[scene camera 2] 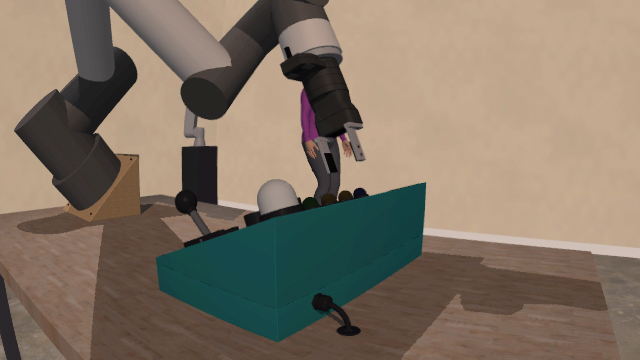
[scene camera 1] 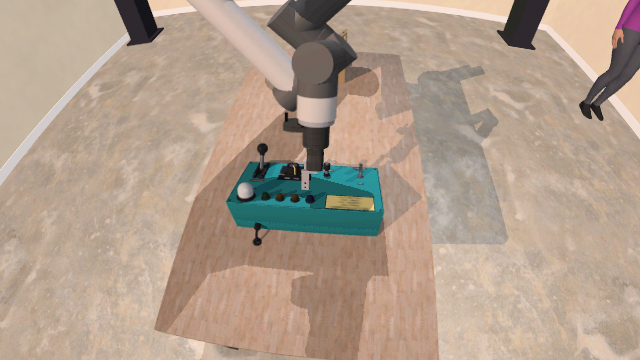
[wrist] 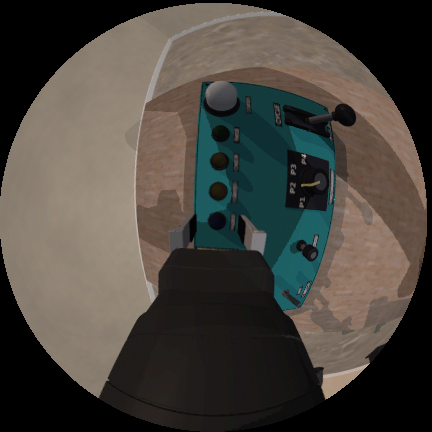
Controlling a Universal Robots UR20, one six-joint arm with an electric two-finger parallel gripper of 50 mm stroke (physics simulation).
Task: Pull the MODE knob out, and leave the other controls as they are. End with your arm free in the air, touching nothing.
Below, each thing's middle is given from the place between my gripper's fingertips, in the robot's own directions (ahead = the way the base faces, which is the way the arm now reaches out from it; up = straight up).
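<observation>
My gripper: 5 cm past teal control box [scene camera 2: 301, 262], 1 cm to the left of it, 10 cm above it. Rotary selector [wrist: 312, 181]: 14 cm behind my hand, 6 cm to the right, 10 cm below. Nearest to my gripper of the things named here, going by their middles: teal control box.
</observation>
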